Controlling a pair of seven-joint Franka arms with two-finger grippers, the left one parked.
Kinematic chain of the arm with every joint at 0, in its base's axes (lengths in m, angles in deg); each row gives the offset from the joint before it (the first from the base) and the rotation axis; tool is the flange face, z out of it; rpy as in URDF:
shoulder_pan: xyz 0 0 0.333 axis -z
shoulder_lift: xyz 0 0 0 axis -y
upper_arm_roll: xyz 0 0 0.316 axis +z
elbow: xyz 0.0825 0 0 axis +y
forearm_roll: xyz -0.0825 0 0.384 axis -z
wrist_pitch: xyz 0 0 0 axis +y
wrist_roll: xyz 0.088 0 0 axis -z
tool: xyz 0 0 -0.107 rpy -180 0 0
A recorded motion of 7 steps. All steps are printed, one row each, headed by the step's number.
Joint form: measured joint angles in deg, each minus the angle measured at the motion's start. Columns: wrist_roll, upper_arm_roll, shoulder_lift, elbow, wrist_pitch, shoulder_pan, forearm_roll.
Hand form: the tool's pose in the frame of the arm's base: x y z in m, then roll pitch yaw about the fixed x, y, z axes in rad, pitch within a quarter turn. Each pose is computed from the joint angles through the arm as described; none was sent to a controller.
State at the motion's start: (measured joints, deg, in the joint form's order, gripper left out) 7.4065 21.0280 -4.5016 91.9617 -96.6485 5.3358 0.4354
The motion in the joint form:
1: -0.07 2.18 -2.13 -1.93 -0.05 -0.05 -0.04
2: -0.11 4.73 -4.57 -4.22 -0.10 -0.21 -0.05
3: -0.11 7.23 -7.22 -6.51 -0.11 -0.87 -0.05
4: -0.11 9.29 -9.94 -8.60 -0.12 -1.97 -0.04
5: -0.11 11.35 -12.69 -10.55 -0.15 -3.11 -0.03
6: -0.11 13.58 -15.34 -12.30 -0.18 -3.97 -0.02
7: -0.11 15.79 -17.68 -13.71 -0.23 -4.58 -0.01
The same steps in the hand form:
1: 0.5704 0.1708 0.5731 -3.1020 -0.0049 0.1828
2: 0.5747 0.1951 0.5701 -3.0784 -0.0064 0.2279
3: 0.5769 0.2232 0.5656 -3.0506 -0.0051 0.2789
4: 0.5777 0.2511 0.5587 -3.0213 0.0000 0.3290
5: 0.5768 0.2788 0.5507 -2.9893 0.0064 0.3787
6: 0.5745 0.3045 0.5428 -2.9549 0.0128 0.4255
7: 0.5710 0.3271 0.5358 -2.9213 0.0183 0.4674

